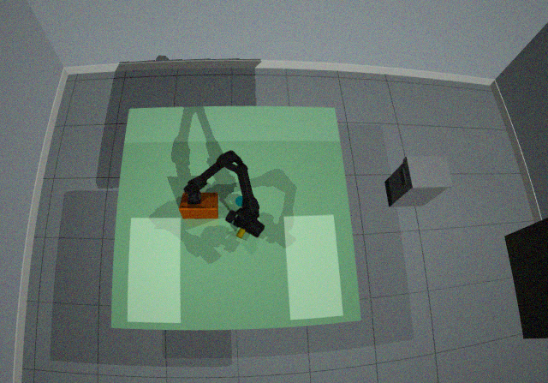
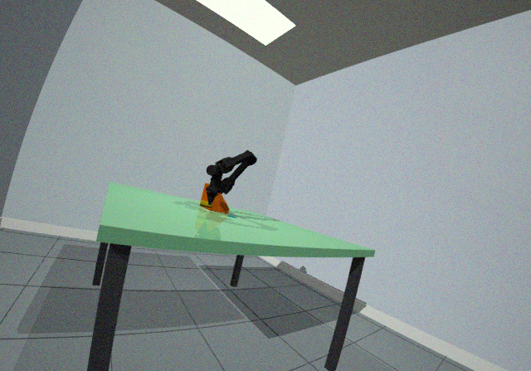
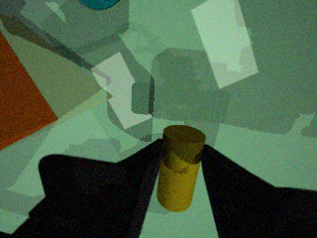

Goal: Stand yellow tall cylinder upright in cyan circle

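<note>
Now: gripper tip 160 mm to the right of the cyan circle and 50 mm above it. Also, from my gripper tip: yellow cylinder 20 mm to the right, 10 mm behind.
</note>
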